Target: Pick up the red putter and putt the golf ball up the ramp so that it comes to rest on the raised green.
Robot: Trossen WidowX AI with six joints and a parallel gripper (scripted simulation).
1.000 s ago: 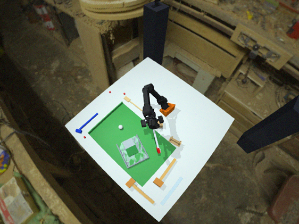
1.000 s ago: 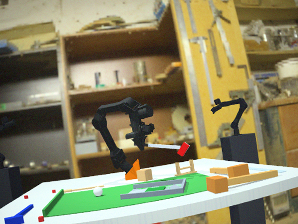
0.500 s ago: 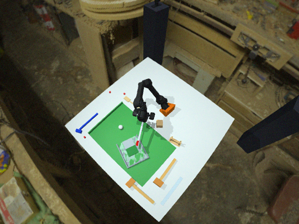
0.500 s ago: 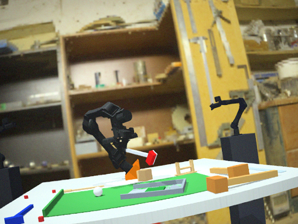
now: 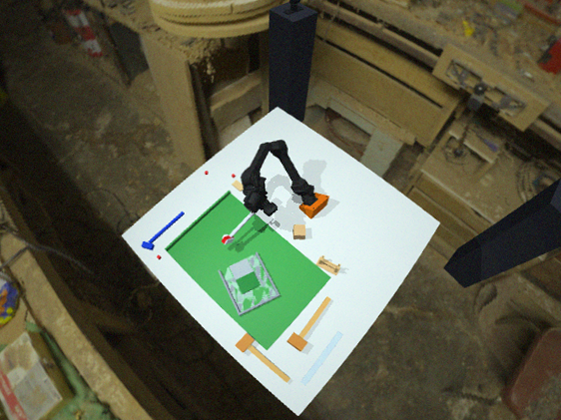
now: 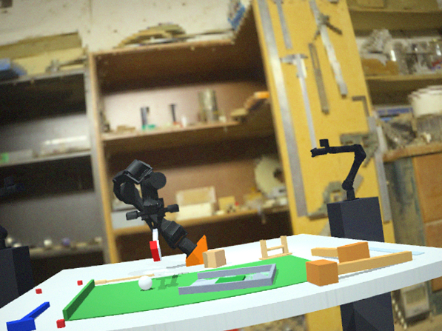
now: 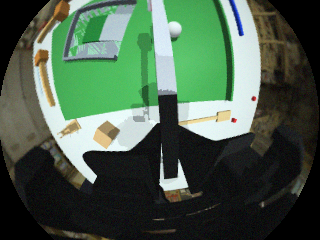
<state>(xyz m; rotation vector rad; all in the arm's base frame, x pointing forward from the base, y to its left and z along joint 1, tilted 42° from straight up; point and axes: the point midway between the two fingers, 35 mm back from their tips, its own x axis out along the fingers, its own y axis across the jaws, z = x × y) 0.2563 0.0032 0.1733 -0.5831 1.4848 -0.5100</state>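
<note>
Right now my gripper tip is 11 cm short of the red putter and 1 cm to the right of it. From my gripper tip the other things lie so: white golf ball 21 cm ahead, 12 cm below, 4 cm to the right; wooden rack 42 cm to the left, 12 cm below, 8 cm behind; tan block 19 cm to the left, 12 cm below, 10 cm behind.
</note>
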